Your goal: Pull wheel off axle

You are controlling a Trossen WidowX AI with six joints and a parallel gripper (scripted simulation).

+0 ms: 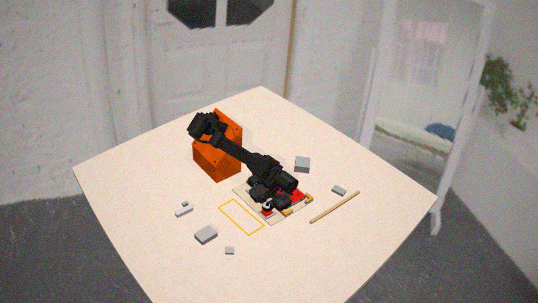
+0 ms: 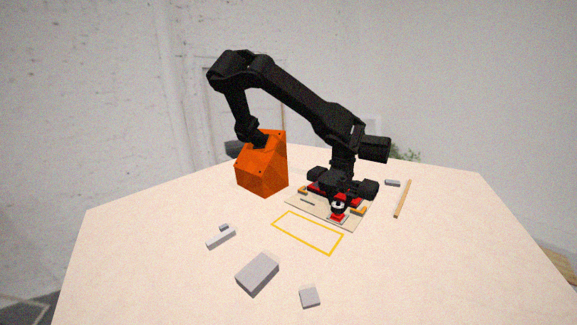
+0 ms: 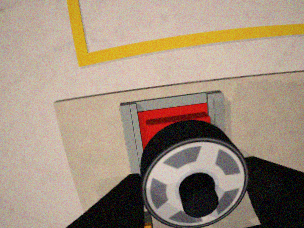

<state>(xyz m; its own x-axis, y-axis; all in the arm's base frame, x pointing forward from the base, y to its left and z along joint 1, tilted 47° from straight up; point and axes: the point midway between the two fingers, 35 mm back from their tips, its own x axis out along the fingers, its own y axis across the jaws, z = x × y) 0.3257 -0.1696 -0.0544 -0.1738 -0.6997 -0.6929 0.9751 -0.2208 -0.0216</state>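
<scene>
Now: gripper tip 10 mm above the black axle. From my gripper tip the other things lie so: wooden stick: 220 mm to the left, 190 mm ahead, 40 mm below; then black wheel: right at my gripper tip.
</scene>
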